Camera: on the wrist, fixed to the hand. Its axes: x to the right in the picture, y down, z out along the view.
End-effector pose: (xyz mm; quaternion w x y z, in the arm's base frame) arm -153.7 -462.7 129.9 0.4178 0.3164 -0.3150 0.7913
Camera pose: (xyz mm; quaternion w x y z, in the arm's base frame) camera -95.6 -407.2 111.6 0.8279 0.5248 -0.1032 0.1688
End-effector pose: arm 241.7 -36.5 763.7 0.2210 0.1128 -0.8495 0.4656
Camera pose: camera 293.2 -41.8 827.7 0.3693 0.7372 -0.5601 0.0804
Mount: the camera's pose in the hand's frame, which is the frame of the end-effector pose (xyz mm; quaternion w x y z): -14.5 -70.8 -39.5 0.6780 -0.0712 -0.1442 -0.7173
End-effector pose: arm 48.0 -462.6 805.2 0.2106 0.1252 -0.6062 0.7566
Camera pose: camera 96.7 -414.2 850.7 0.6070 0.6138 -0.4054 0.3007
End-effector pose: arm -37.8 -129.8 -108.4 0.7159 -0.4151 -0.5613 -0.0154
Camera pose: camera -46.5 -206.8 -80.4 0.3638 0.0680 -0.7804 -0.5040
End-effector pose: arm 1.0 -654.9 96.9 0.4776 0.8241 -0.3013 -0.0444
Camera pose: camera 35.6 -591.4 57.5 0.3072 0.7344 0.3211 -0.5130
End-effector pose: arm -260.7 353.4 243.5 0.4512 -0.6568 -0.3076 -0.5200
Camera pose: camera -342.5 346.9 250.9 0.1582 0.3318 0.7077 0.6034
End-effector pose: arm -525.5 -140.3 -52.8 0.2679 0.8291 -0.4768 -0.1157
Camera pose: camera -463.8 -86.3 -60.2 0.0889 0.8684 0.2411 -0.4241
